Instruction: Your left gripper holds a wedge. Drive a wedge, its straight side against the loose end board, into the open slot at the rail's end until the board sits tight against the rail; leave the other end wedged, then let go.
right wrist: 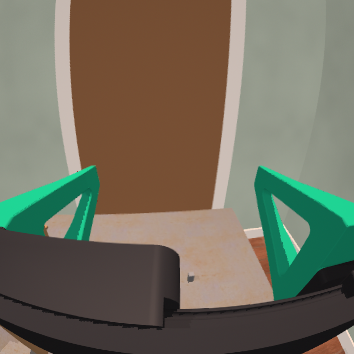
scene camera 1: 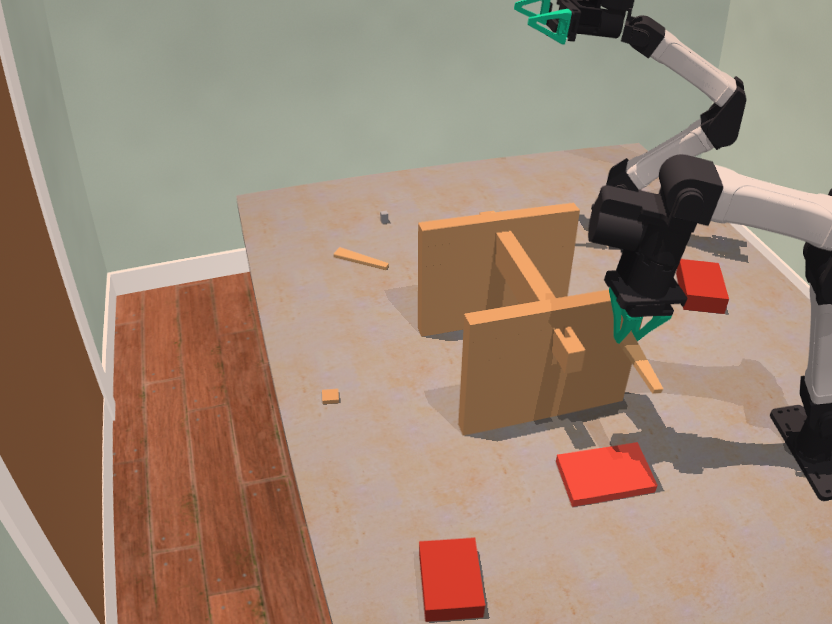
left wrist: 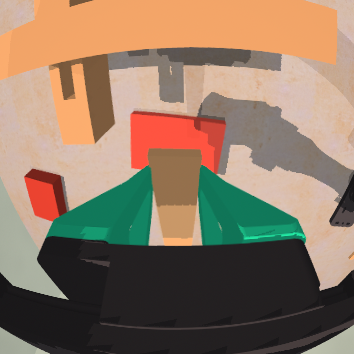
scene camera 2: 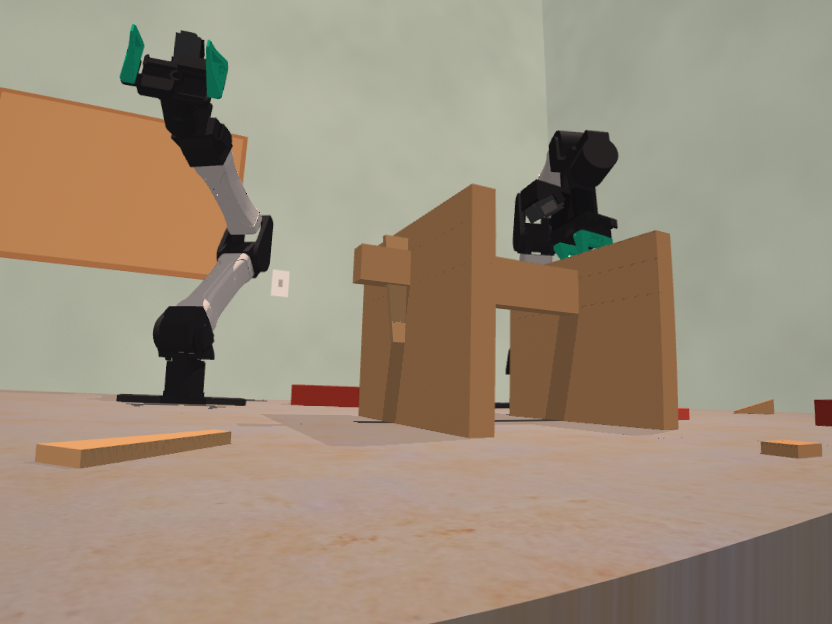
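Where they show: left gripper, between the fingertips: [scene camera 1: 625, 340] [left wrist: 174, 174]; right gripper, between the fingertips: [right wrist: 176, 174] [scene camera 1: 521, 13] [scene camera 2: 170, 35]; left arm's base, origin of its link: [scene camera 1: 809, 452]; right arm's base, origin of its link: [scene camera 2: 183, 402].
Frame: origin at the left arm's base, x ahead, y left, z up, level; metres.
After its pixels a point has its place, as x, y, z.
The loose end board [scene camera 1: 500, 372] @(0.517, -0.145, 0.123) [scene camera 2: 625, 349] @(0.522, -0.170, 0.091) [left wrist: 200, 30] @(0.348, -0.174, 0.225) stands upright. The rail [scene camera 1: 524, 265] @(0.450, -0.300, 0.202) [scene camera 2: 537, 285] @(0.455, -0.250, 0.173) passes through it, and the rail's end [scene camera 1: 569, 345] @(0.429, -0.114, 0.192) [left wrist: 77, 125] @(0.421, -0.113, 0.192), with an open slot, sticks out. The far board [scene camera 1: 446, 282] @(0.558, -0.390, 0.113) [scene camera 2: 440, 315] @(0.550, -0.417, 0.110) stands at the rail's other end, with a wedge [scene camera 2: 398, 302] @(0.470, -0.437, 0.134) through the slot there. My left gripper [scene camera 1: 628, 333] @(0.352, -0.097, 0.208) [left wrist: 174, 174] @(0.352, -0.097, 0.208) is shut on a wedge [scene camera 1: 646, 370] @(0.345, -0.029, 0.210) [left wrist: 175, 185] @(0.351, -0.093, 0.214), beside the loose board at the right in scene camera 1. The wedge's thin end points downward, clear of the slot. My right gripper [scene camera 1: 522, 13] @(0.364, -0.734, 0.486) [scene camera 2: 172, 36] @(0.364, -0.734, 0.486) [right wrist: 176, 174] @(0.364, -0.734, 0.486) is open and empty, raised high.
Red blocks [scene camera 1: 606, 470] @(0.370, -0.020, 0.017) [scene camera 1: 451, 574] @(0.632, 0.133, 0.032) [scene camera 1: 702, 283] @(0.030, -0.428, 0.038) lie around the boards. A long wooden piece [scene camera 1: 360, 259] @(0.693, -0.631, 0.008) [scene camera 2: 134, 448] @(0.719, -0.642, 0.006), a small wooden block [scene camera 1: 329, 395] @(0.773, -0.246, 0.008) [scene camera 2: 791, 448] @(0.780, -0.260, 0.006) and a small grey cube [scene camera 1: 384, 216] @(0.630, -0.777, 0.018) [right wrist: 191, 276] @(0.622, -0.786, 0.019) lie on the table. A wedge-shaped piece [scene camera 2: 759, 407] @(0.338, 0.322, 0.012) lies farther back in scene camera 2.
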